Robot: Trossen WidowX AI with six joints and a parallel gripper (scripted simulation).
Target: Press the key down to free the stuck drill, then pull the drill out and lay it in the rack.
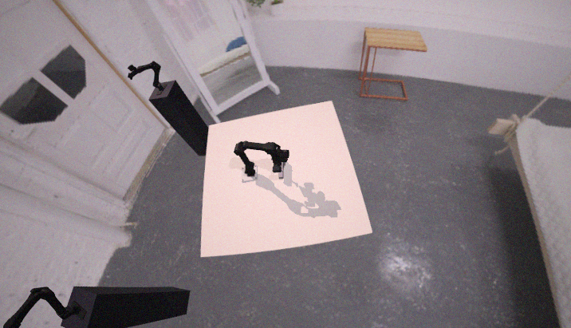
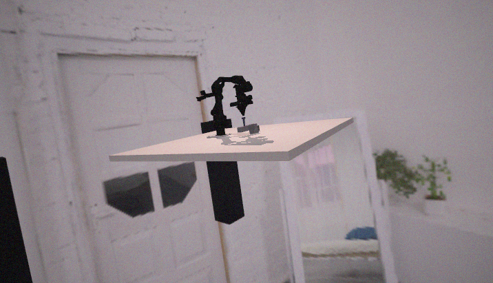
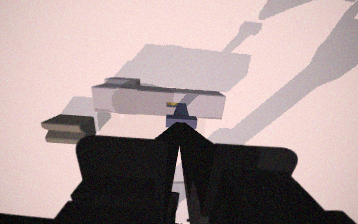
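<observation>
My gripper tip is 4 cm above the blue key. Round my gripper tip: drill: 5 cm to the left, 9 cm below; then grey stepped rack: 8 cm behind, 20 cm to the left, 12 cm below.
</observation>
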